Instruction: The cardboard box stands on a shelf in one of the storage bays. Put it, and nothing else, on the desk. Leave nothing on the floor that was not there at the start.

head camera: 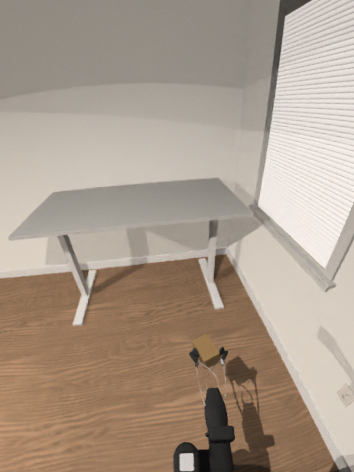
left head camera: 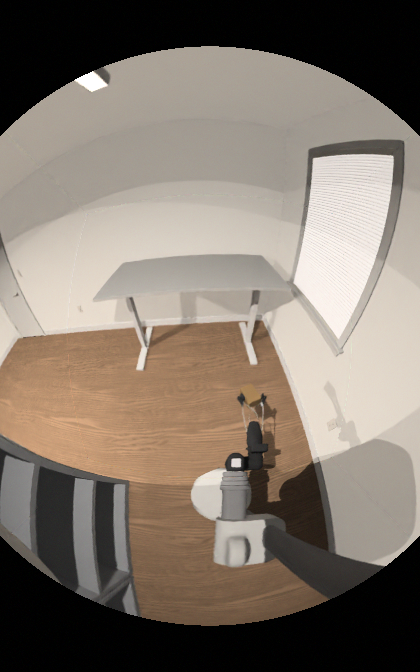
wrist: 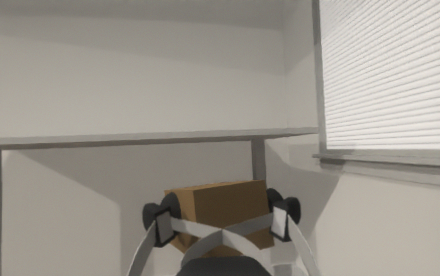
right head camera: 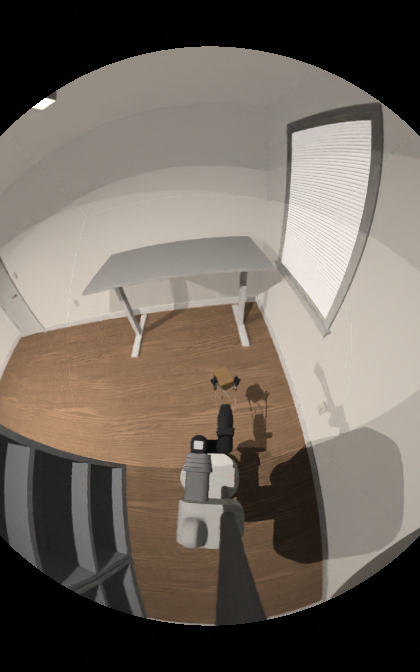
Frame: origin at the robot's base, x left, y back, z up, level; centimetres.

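Seen in the pictures: gripper, between the fingertips: (head camera: 208, 347) (wrist: 222, 207).
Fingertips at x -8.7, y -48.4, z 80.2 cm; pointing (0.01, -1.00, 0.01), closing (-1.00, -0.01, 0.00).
A point is followed by its place in that frame.
The brown cardboard box (head camera: 206, 349) @(x -7.8, y -46.6, z 82.4 cm) (left head camera: 251, 394) (right head camera: 223, 376) (wrist: 230, 212) @(x -9.3, y -43.2, z 80.9 cm) is held between the two black fingertips of my gripper (head camera: 209, 355) (left head camera: 252, 399) (right head camera: 225, 382) (wrist: 222, 207) @(x -8.7, y -48.4, z 80.2 cm), which is shut on it. The box is turned somewhat and hangs in the air over the wooden floor. The grey desk (head camera: 140, 205) @(x 27.4, y -144.7, z 92.2 cm) (left head camera: 200, 275) (right head camera: 185, 257) stands ahead against the far wall, apart from the box. In the wrist view the desk's edge (wrist: 125, 138) @(x 24.4, y -118.0, z 90.4 cm) runs across above the box, so the box is lower than the desk top. The bands of the gripper hide part of the box.
The window (head camera: 310, 125) @(x -66.9, y -120.6, z 144.3 cm) (left head camera: 350, 235) is on the right wall, its sill close to the desk's right end. The right wall runs near the arm. The dark shelf unit (left head camera: 127, 520) (right head camera: 124, 505) stands at the left rear. The desk's white feet (head camera: 211, 285) rest on the floor.
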